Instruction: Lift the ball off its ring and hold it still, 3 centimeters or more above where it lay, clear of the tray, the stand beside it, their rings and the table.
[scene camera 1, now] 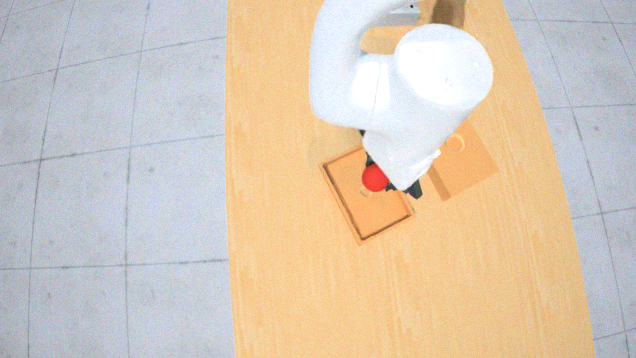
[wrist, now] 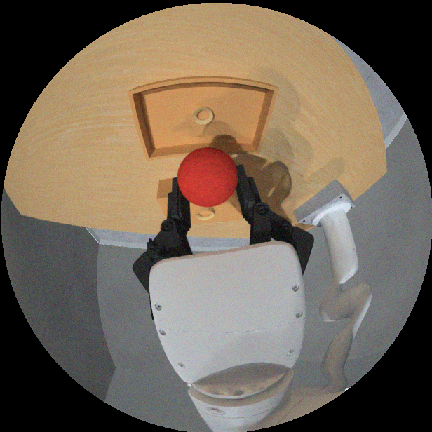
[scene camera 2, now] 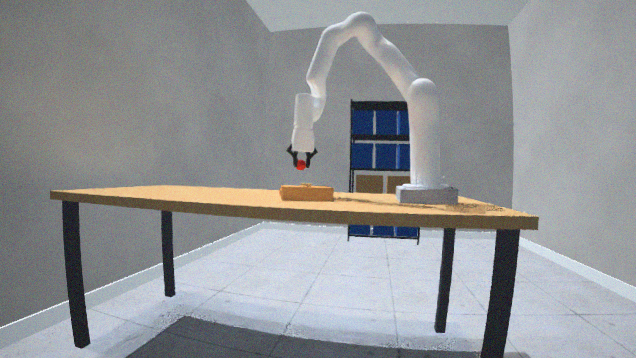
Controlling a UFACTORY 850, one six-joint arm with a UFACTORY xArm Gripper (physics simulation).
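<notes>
My gripper (scene camera 2: 302, 163) (wrist: 209, 179) is shut on the red ball (scene camera 1: 375, 178) (scene camera 2: 300, 165) (wrist: 207, 177) and holds it in the air. In the scene camera 2 view the ball hangs well above the stand, with a gap below it. The shallow orange tray (scene camera 1: 343, 206) (wrist: 204, 81) lies on the table below, and its pale ring (scene camera 1: 365, 192) (wrist: 203, 115) shows bare on the tray floor. In the scene camera 1 view the arm covers part of the gripper and the tray's upper right part.
The orange stand (scene camera 1: 472, 165) (scene camera 2: 307, 193) is beside the tray, with a pale ring (scene camera 1: 455, 143) (wrist: 205, 213) on its top. The wooden table (scene camera 1: 280, 280) (scene camera 2: 200, 200) bears both. The arm's grey base (scene camera 2: 426, 194) (wrist: 325, 202) is at the table's other end.
</notes>
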